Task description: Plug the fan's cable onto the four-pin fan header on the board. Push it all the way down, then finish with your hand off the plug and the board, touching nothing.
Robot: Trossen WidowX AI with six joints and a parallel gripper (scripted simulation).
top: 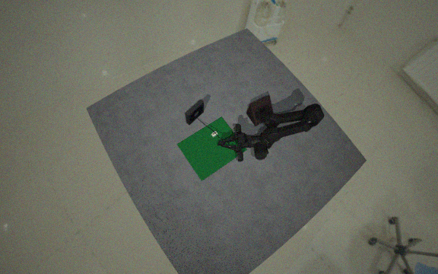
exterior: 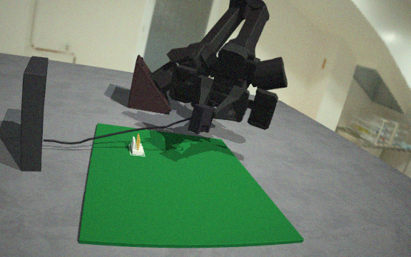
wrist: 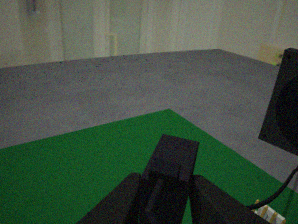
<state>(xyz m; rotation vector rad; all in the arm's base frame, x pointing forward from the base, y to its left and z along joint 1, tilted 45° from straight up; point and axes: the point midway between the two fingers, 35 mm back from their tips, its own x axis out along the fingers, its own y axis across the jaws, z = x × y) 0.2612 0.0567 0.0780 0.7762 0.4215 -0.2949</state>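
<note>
The green board lies 40 mm ahead of my gripper tip, 30 mm to the right of it and 100 mm below it. Also, from my gripper tip: dark fan cable plug: 10 mm below; then white four-pin header: 90 mm to the right, 80 mm below; then black fan: 50 mm ahead, 220 mm to the right, 30 mm below.
</note>
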